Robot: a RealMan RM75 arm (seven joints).
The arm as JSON. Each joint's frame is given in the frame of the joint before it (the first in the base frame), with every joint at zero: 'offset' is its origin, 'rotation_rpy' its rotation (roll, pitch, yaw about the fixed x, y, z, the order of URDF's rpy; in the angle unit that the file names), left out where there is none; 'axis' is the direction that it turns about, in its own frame. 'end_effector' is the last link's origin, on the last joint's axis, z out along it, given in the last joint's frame.
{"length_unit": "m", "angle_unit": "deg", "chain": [
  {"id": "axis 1", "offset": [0.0, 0.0, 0.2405], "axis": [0.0, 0.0, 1.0]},
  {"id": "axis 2", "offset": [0.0, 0.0, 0.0], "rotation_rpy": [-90.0, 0.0, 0.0], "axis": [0.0, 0.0, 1.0]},
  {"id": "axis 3", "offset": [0.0, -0.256, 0.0], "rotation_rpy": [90.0, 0.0, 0.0], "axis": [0.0, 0.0, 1.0]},
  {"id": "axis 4", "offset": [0.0, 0.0, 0.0], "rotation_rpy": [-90.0, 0.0, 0.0], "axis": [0.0, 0.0, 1.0]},
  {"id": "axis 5", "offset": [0.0, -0.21, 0.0], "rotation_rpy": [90.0, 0.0, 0.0], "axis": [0.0, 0.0, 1.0]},
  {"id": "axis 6", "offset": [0.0, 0.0, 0.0], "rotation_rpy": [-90.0, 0.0, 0.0], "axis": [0.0, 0.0, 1.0]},
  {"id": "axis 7", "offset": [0.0, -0.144, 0.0], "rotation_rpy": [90.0, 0.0, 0.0], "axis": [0.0, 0.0, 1.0]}
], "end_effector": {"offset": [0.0, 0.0, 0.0]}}
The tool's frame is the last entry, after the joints.
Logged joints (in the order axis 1, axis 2, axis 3, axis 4, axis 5, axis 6, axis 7), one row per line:
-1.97 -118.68 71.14 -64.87 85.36 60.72 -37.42
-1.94 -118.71 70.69 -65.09 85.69 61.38 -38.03
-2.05 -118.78 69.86 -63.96 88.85 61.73 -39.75
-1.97 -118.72 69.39 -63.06 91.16 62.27 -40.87
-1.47 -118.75 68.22 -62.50 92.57 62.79 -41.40
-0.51 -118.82 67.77 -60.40 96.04 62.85 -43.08
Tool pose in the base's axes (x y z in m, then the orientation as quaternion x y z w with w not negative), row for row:
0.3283 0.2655 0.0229 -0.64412 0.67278 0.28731 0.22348
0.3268 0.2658 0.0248 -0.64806 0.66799 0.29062 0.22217
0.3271 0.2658 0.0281 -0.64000 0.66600 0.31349 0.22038
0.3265 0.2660 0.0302 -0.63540 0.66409 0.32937 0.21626
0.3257 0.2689 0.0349 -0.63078 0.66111 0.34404 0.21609
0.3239 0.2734 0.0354 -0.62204 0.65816 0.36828 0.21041
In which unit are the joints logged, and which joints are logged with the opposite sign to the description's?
The joints are logged in degrees. Opposite sign: axis 2, axis 3.
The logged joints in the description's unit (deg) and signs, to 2 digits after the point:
-1.97 118.68 -71.14 -64.87 85.36 60.72 -37.42
-1.94 118.71 -70.69 -65.09 85.69 61.38 -38.03
-2.05 118.78 -69.86 -63.96 88.85 61.73 -39.75
-1.97 118.72 -69.39 -63.06 91.16 62.27 -40.87
-1.47 118.75 -68.22 -62.50 92.57 62.79 -41.40
-0.51 118.82 -67.77 -60.40 96.04 62.85 -43.08

